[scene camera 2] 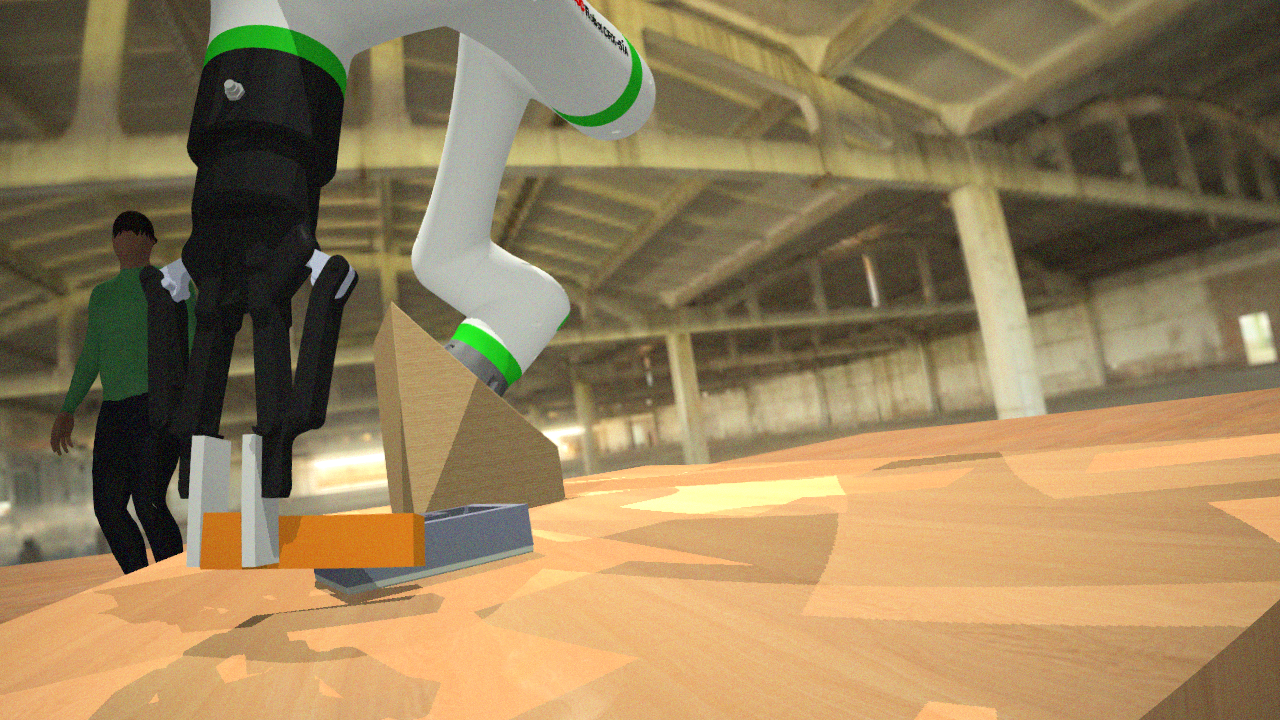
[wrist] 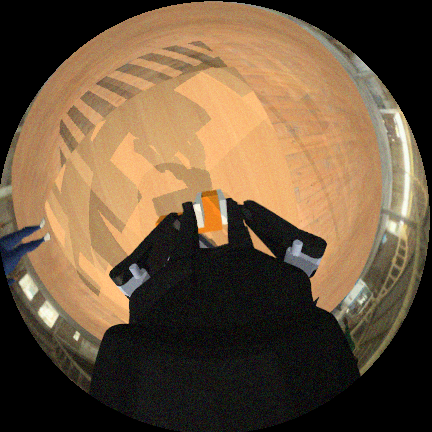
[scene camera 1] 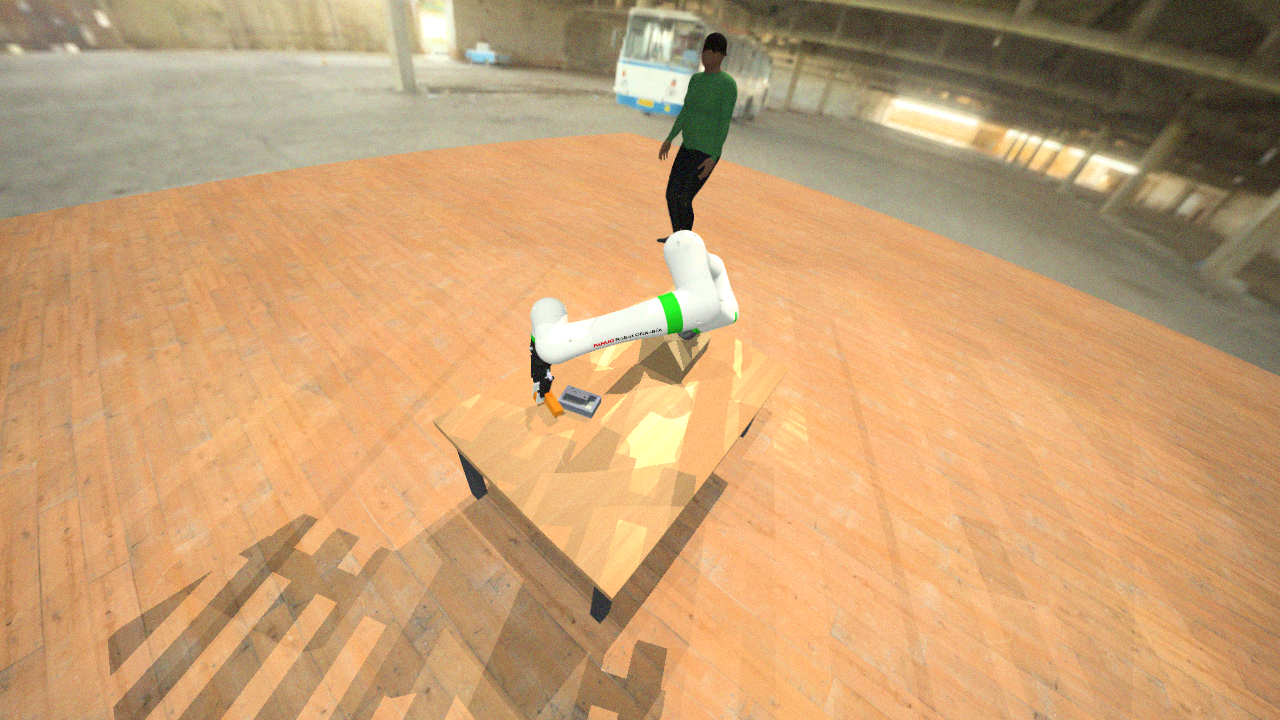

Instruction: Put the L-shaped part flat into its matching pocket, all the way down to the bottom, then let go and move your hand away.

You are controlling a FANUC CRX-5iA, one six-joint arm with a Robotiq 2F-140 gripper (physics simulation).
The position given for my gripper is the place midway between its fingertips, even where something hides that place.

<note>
My gripper [scene camera 2: 234, 565] holds an orange L-shaped part [scene camera 2: 364, 540], which touches nothing else. Further things: a grey pocket block [scene camera 2: 456, 538].
The orange L-shaped part also shows in the wrist view [wrist: 212, 221]. My gripper is seen too in the wrist view [wrist: 209, 198] and in scene camera 1 [scene camera 1: 538, 398]. The grey pocket block shows as well in scene camera 1 [scene camera 1: 573, 399].
</note>
